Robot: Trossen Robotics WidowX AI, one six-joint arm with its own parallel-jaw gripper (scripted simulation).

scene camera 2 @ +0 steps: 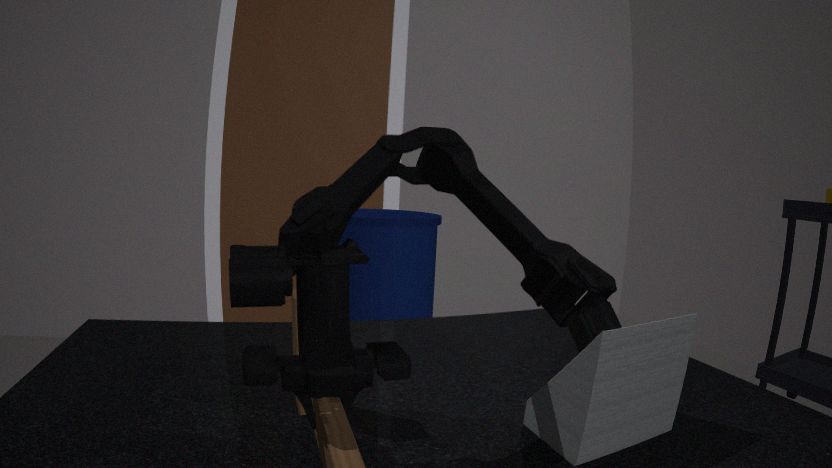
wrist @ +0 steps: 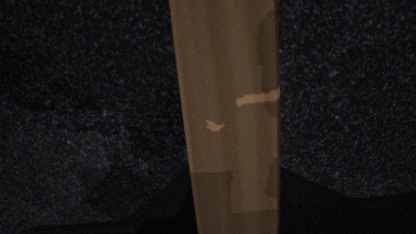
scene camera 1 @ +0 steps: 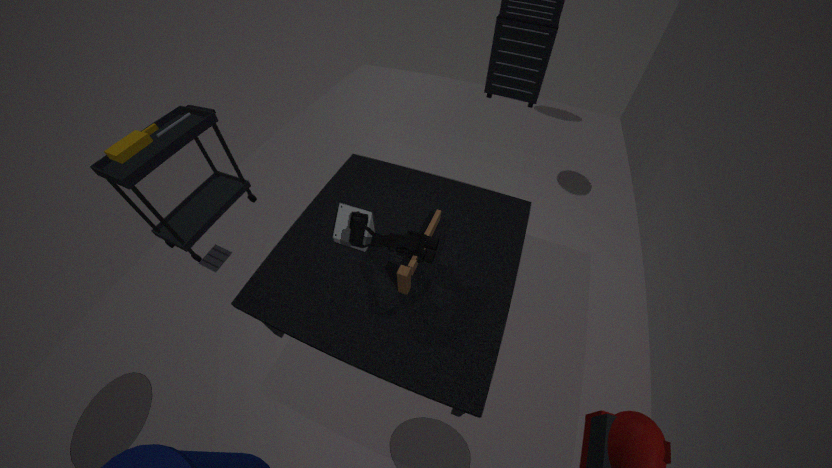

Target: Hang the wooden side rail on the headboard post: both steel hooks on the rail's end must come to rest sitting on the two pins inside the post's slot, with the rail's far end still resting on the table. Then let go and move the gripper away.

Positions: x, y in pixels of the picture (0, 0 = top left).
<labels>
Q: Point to a wooden side rail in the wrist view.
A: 228, 66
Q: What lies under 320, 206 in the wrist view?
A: The gripper.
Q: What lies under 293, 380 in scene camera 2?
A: The gripper.
</labels>
